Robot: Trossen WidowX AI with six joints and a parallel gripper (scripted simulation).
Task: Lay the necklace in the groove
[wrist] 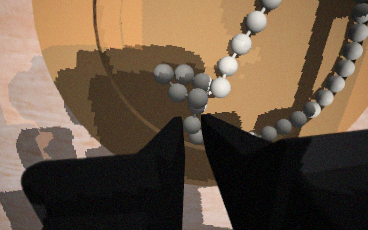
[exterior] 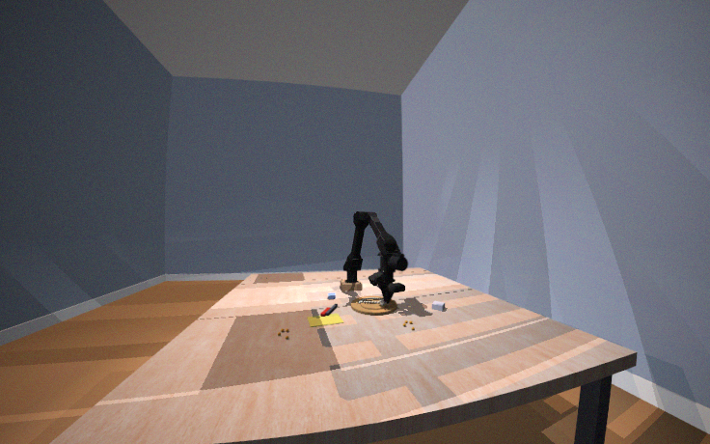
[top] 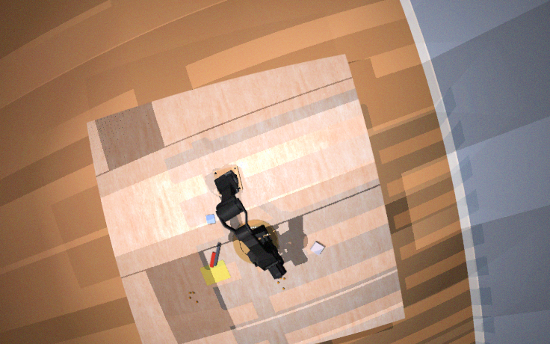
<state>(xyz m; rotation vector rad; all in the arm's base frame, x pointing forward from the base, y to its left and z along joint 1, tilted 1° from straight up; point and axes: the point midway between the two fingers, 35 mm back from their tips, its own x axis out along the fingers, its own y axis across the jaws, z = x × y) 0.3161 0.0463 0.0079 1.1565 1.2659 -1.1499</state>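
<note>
The round bead board is 20 mm behind my gripper tip, 50 mm to the right of it and 10 mm below it. Round my gripper tip: grey block: 110 mm ahead, 190 mm to the left; then blue block: 200 mm behind, 190 mm to the right, 10 mm below; then red marker: 30 mm behind, 250 mm to the right, 10 mm below.
</note>
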